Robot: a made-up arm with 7 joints. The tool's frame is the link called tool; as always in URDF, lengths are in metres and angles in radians. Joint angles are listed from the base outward.
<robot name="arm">
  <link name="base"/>
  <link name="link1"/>
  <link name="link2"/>
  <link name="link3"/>
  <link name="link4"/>
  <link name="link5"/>
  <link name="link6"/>
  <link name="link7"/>
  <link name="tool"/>
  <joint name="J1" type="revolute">
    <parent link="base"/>
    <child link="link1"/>
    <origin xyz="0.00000 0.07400 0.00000" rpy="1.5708 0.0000 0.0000"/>
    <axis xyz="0 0 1"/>
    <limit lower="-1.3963" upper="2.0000"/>
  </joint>
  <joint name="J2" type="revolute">
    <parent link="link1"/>
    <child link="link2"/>
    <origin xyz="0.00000 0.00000 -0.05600" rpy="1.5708 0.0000 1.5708"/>
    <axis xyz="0 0 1"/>
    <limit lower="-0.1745" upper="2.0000"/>
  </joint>
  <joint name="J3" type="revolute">
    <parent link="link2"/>
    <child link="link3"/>
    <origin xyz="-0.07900 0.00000 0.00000" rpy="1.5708 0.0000 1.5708"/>
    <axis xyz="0 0 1"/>
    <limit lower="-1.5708" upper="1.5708"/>
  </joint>
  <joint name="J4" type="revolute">
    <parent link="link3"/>
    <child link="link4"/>
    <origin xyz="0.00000 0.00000 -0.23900" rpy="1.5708 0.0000 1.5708"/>
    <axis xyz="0 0 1"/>
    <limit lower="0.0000" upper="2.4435"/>
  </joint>
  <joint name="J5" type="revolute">
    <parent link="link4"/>
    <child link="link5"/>
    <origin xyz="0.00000 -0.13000 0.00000" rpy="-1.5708 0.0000 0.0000"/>
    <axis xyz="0 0 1"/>
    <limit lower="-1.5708" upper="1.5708"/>
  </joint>
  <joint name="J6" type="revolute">
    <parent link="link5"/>
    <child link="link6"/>
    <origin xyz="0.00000 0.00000 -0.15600" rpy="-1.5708 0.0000 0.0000"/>
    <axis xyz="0 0 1"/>
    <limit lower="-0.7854" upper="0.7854"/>
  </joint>
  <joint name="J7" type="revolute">
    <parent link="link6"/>
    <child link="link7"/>
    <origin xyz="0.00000 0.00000 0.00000" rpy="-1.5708 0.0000 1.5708"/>
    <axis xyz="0 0 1"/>
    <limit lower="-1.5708" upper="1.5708"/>
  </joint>
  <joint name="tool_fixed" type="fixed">
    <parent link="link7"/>
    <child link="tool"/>
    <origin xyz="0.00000 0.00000 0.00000" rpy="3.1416 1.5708 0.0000"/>
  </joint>
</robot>
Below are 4 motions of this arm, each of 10 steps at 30 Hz.
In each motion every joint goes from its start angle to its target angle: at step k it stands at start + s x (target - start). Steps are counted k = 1, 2, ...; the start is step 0. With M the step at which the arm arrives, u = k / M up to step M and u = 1 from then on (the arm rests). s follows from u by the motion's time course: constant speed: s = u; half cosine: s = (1 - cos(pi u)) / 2; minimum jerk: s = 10 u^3 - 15 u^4 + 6 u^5.
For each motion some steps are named. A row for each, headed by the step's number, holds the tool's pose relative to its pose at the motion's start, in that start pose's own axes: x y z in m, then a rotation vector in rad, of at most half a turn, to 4 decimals.
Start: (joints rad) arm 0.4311 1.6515 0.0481 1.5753 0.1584 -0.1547 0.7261
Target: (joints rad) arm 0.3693 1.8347 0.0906 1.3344 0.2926 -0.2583 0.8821
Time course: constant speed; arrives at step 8
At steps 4, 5, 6, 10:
4: -0.0253 0.0234 0.0243 -0.0657 0.0607 0.0206
5: -0.0308 0.0297 0.0309 -0.0797 0.0752 0.0250
6: -0.0358 0.0363 0.0378 -0.0928 0.0893 0.0292
10: -0.0447 0.0499 0.0520 -0.1161 0.1167 0.0363

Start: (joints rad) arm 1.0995 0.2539 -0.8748 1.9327 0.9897 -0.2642 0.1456
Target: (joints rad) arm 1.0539 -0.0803 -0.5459 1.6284 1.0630 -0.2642 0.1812
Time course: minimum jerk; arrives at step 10
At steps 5, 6, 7, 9, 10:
5: -0.0092 0.0321 -0.0238 0.1514 -0.1464 0.0560
6: -0.0133 0.0432 -0.0302 0.2116 -0.1990 0.0864
7: -0.0175 0.0522 -0.0345 0.2642 -0.2429 0.1163
9: -0.0224 0.0607 -0.0380 0.3183 -0.2861 0.1499
10: -0.0227 0.0612 -0.0382 0.3213 -0.2884 0.1519

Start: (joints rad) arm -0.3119 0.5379 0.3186 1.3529 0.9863 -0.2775 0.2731
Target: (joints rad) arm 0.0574 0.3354 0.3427 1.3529 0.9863 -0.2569 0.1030
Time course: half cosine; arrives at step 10
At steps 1, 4, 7, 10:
1: -0.0004 -0.0019 -0.0024 0.0036 -0.0078 0.0068
4: -0.0034 -0.0277 -0.0339 0.0468 -0.1049 0.0998
7: -0.0004 -0.0683 -0.0790 0.0947 -0.2257 0.2422
10: 0.0041 -0.0886 -0.0997 0.1114 -0.2750 0.3118

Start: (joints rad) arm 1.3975 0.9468 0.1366 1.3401 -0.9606 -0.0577 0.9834
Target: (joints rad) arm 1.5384 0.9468 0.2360 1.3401 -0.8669 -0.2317 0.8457
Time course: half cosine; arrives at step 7
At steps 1, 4, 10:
1: -0.0015 0.0025 0.0017 0.0164 -0.0073 0.0017
4: -0.0188 0.0286 0.0218 0.2085 -0.0870 0.0198
10: -0.0313 0.0445 0.0371 0.3473 -0.1389 0.0303

